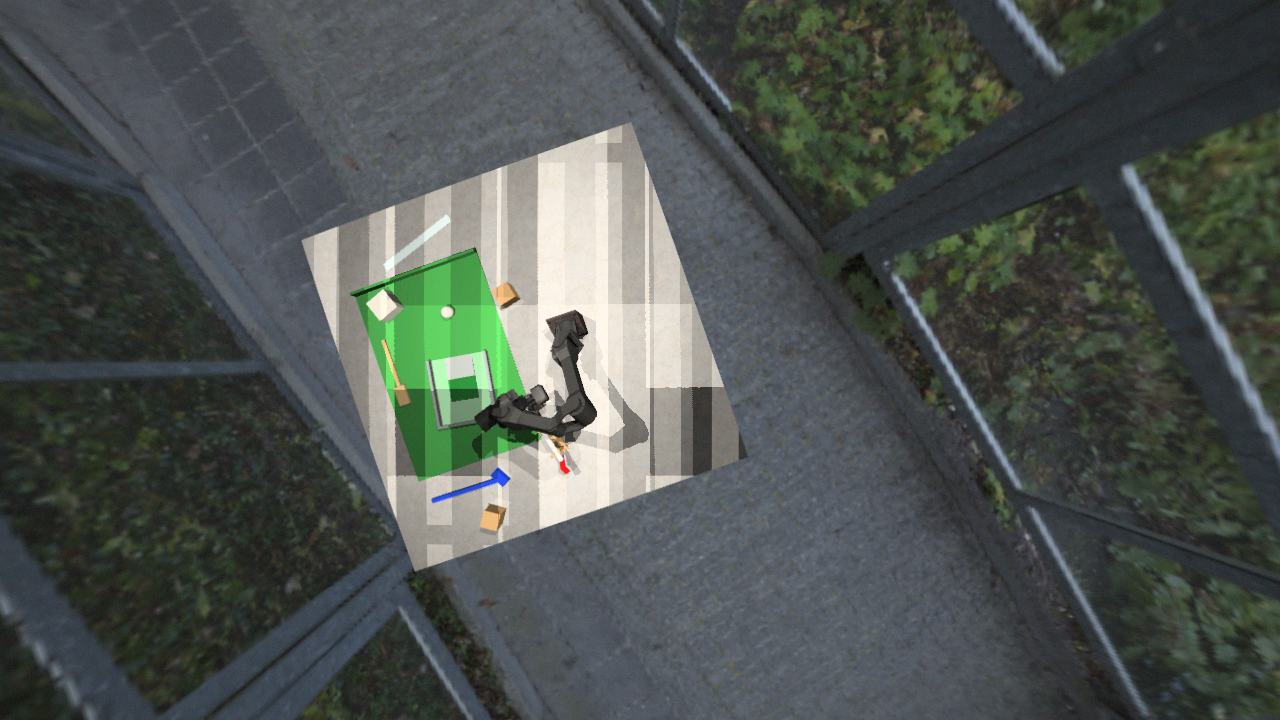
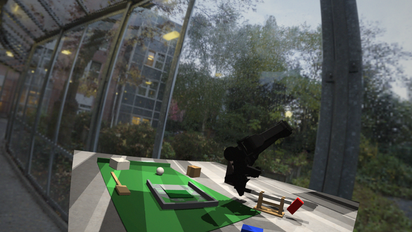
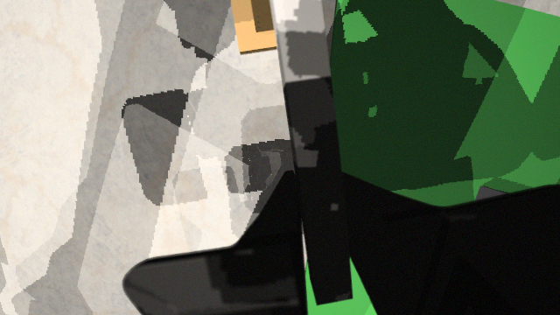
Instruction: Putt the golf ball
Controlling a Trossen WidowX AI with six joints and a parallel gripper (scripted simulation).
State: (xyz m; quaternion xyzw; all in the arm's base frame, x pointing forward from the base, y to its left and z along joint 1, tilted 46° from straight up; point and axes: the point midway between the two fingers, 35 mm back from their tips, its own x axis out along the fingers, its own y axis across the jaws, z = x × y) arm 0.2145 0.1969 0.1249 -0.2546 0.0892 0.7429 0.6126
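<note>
My gripper tip is now 11 cm to the right of the red putter, 4 cm past it and 3 cm below it. Also, from my gripper tip: blue putter (30 cm ahead, 22 cm to the left, 2 cm below); white bar (70 cm to the right, 25 cm ahead, 3 cm below); golf ball (42 cm to the right, 20 cm ahead, 1 cm below).
</note>
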